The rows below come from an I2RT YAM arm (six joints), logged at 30 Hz.
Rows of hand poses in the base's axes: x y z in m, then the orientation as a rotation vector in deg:
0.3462 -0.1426 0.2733 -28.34 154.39 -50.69
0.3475 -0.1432 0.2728 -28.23 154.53 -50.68
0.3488 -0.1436 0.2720 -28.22 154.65 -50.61
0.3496 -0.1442 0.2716 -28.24 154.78 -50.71
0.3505 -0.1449 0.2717 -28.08 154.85 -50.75
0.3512 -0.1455 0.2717 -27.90 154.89 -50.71
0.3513 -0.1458 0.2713 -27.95 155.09 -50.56
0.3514 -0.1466 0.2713 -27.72 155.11 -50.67
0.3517 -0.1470 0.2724 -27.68 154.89 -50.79
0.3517 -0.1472 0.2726 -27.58 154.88 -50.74
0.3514 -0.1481 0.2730 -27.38 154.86 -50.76
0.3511 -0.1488 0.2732 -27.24 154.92 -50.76
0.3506 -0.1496 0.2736 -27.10 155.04 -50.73
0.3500 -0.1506 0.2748 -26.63 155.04 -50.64
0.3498 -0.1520 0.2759 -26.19 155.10 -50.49
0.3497 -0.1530 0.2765 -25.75 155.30 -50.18
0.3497 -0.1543 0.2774 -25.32 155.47 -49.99
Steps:
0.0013 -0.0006 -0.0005 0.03 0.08 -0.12
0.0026 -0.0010 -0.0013 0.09 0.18 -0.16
0.0034 -0.0016 -0.0017 0.02 0.31 -0.21
0.0043 -0.0023 -0.0016 0.02 0.32 -0.34
0.0050 -0.0029 -0.0016 0.07 0.29 -0.45
0.0051 -0.0032 -0.0020 0.18 0.46 -0.47
0.0052 -0.0040 -0.0020 0.13 0.42 -0.64
0.0055 -0.0044 -0.0009 0.04 0.22 -0.60
0.0055 -0.0046 -0.0007 0.09 0.17 -0.64
0.0052 -0.0055 -0.0003 0.09 0.09 -0.76
0.0049 -0.0062 -0.0001 0.11 0.09 -0.86
0.0044 -0.0070 0.0003 0.16 0.15 -0.99
0.0038 -0.0080 0.0015 0.27 -0.03 -1.25
0.0036 -0.0094 0.0026 0.43 -0.15 -1.51
0.0035 -0.0104 0.0032 0.71 -0.17 -1.79
0.0035 -0.0117 0.0041 0.90 -0.19 -2.08

